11 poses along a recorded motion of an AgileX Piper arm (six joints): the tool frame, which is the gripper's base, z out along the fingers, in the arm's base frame.
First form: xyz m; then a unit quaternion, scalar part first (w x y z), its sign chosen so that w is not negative.
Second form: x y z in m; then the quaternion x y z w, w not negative. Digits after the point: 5 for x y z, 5 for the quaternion.
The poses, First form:
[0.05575 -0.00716 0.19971 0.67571 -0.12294 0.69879 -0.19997]
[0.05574 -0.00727 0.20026 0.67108 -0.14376 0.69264 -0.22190]
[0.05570 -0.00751 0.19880 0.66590 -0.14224 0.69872 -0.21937]
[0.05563 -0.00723 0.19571 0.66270 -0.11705 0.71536 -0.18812]
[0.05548 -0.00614 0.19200 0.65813 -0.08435 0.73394 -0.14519]
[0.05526 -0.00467 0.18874 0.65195 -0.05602 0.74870 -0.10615]
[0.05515 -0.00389 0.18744 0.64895 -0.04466 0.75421 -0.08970]
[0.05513 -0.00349 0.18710 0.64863 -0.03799 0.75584 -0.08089]
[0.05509 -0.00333 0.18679 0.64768 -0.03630 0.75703 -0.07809]
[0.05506 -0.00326 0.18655 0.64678 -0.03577 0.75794 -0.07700]
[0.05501 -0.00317 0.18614 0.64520 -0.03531 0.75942 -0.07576]
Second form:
[0.05575 -0.00716 0.19971 -0.12294 0.69879 -0.19997 0.67571]
[0.05574 -0.00727 0.20026 -0.14376 0.69264 -0.22190 0.67108]
[0.05570 -0.00751 0.19880 -0.14224 0.69872 -0.21937 0.66590]
[0.05563 -0.00723 0.19571 -0.11705 0.71536 -0.18812 0.66270]
[0.05548 -0.00614 0.19200 -0.08435 0.73394 -0.14519 0.65813]
[0.05526 -0.00467 0.18874 -0.05602 0.74870 -0.10615 0.65195]
[0.05515 -0.00389 0.18744 -0.04466 0.75421 -0.08970 0.64895]
[0.05513 -0.00349 0.18710 -0.03799 0.75584 -0.08089 0.64863]
[0.05509 -0.00333 0.18679 -0.03630 0.75703 -0.07809 0.64768]
[0.05506 -0.00326 0.18655 -0.03577 0.75794 -0.07700 0.64678]
[0.05501 -0.00317 0.18614 -0.03531 0.75942 -0.07576 0.64520]

